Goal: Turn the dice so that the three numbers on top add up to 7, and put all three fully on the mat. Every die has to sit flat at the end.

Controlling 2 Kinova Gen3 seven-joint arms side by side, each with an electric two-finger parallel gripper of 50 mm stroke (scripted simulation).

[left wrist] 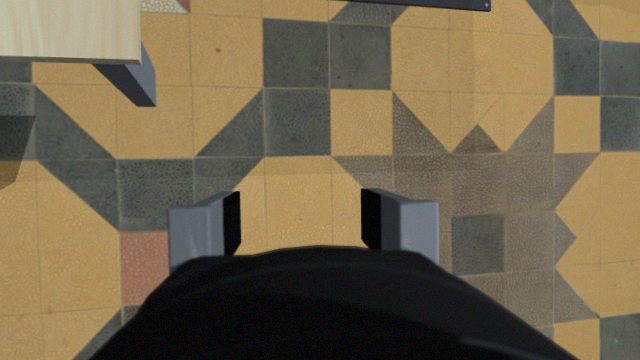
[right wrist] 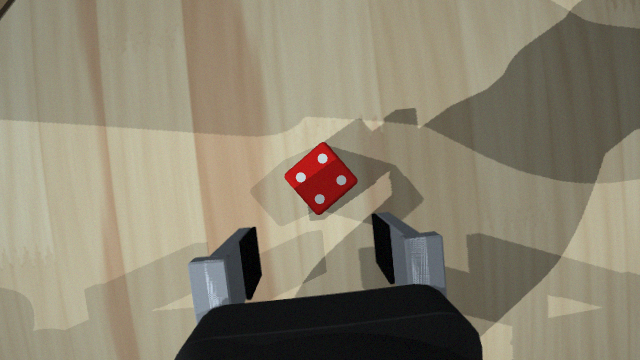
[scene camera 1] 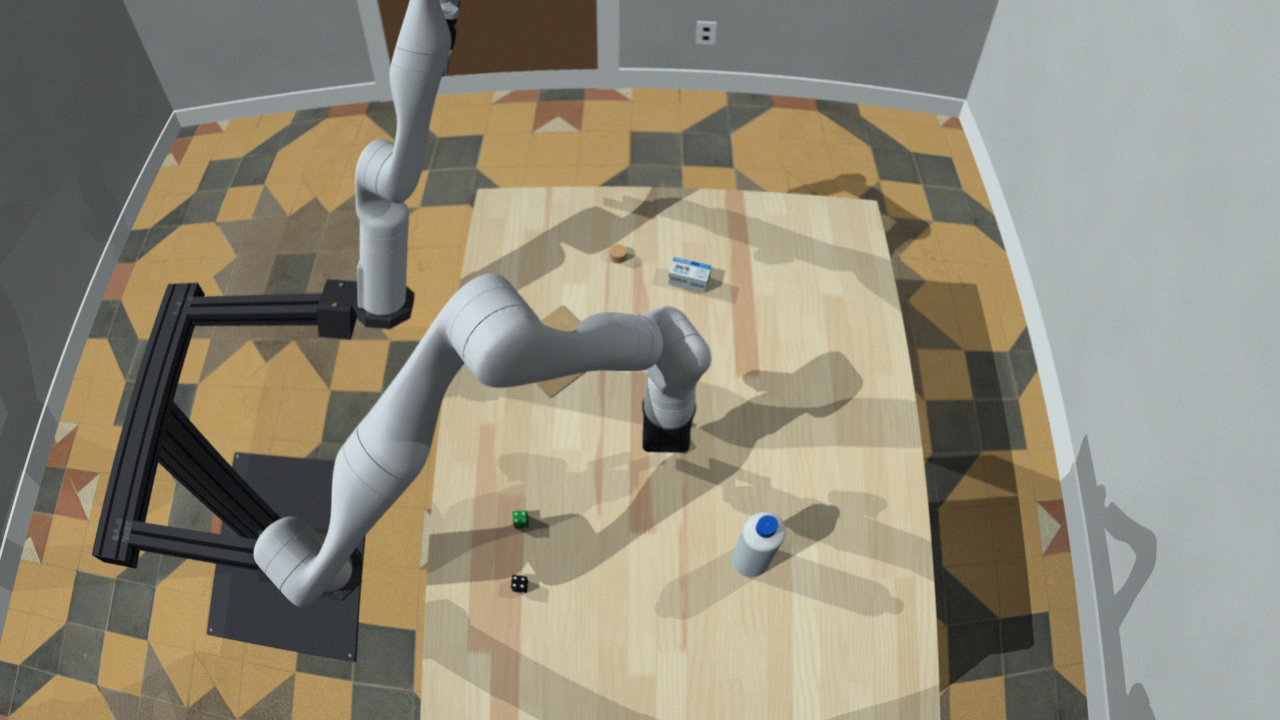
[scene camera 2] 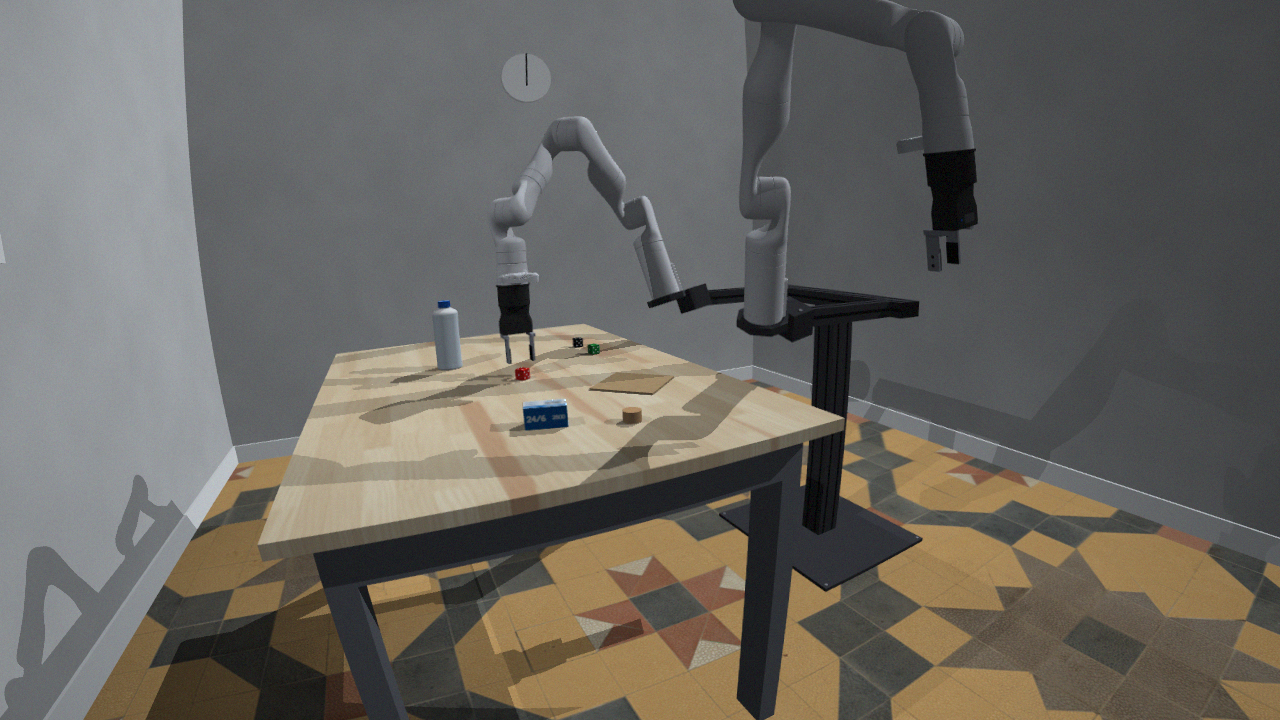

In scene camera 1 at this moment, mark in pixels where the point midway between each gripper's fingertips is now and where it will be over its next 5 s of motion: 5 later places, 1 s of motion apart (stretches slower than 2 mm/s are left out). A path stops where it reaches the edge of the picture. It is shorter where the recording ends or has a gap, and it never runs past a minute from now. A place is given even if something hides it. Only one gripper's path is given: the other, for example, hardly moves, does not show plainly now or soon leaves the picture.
My right gripper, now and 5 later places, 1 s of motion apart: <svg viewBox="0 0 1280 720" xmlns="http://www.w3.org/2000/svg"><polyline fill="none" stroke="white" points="664,443 666,414 668,401 663,408 667,415 667,419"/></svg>
